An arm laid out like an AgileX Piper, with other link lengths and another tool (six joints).
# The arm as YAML. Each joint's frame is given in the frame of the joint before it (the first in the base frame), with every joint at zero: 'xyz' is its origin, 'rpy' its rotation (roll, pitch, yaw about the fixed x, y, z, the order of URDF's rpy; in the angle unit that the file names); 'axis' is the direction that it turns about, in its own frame. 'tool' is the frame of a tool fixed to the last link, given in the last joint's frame.
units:
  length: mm
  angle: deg
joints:
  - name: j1
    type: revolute
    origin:
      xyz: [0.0, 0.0, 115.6]
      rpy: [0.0, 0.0, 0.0]
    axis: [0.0, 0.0, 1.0]
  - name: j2
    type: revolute
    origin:
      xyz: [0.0, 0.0, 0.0]
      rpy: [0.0, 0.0, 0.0]
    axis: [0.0, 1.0, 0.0]
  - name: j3
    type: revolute
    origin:
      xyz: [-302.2, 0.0, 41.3]
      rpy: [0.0, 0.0, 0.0]
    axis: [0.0, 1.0, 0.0]
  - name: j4
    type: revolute
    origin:
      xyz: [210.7, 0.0, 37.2]
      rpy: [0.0, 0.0, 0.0]
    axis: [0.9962, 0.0, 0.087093]
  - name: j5
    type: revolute
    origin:
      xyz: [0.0, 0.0, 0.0]
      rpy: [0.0, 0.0, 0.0]
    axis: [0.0, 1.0, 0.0]
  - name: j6
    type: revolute
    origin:
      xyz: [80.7, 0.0, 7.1]
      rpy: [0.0, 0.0, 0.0]
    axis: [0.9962, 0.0, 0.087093]
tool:
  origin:
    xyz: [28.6, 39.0, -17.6]
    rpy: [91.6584, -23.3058, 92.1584]
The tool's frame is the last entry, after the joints.
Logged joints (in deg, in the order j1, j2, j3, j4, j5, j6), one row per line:
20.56 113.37 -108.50 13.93 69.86 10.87
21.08 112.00 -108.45 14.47 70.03 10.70
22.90 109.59 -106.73 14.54 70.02 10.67
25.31 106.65 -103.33 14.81 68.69 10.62
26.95 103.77 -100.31 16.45 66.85 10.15
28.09 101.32 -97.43 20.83 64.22 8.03
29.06 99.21 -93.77 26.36 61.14 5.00
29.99 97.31 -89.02 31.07 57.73 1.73
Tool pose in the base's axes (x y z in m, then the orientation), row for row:
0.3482 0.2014 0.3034 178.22 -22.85 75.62
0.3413 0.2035 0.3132 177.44 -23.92 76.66
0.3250 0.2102 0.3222 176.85 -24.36 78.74
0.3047 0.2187 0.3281 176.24 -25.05 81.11
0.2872 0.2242 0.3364 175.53 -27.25 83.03
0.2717 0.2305 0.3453 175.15 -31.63 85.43
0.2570 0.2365 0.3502 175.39 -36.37 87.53
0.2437 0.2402 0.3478 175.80 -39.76 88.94
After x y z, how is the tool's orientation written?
As angles about the fixed x, y, z axes (roll, pitch, yaw), in degrees.
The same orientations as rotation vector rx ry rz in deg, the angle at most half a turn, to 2 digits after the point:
-130.75 -100.80 -27.93
-129.58 -101.45 -29.63
-127.60 -103.44 -30.27
-125.13 -105.51 -31.12
-122.23 -106.15 -33.57
-117.24 -105.66 -37.38
-111.91 -104.38 -40.56
-108.03 -103.27 -42.40

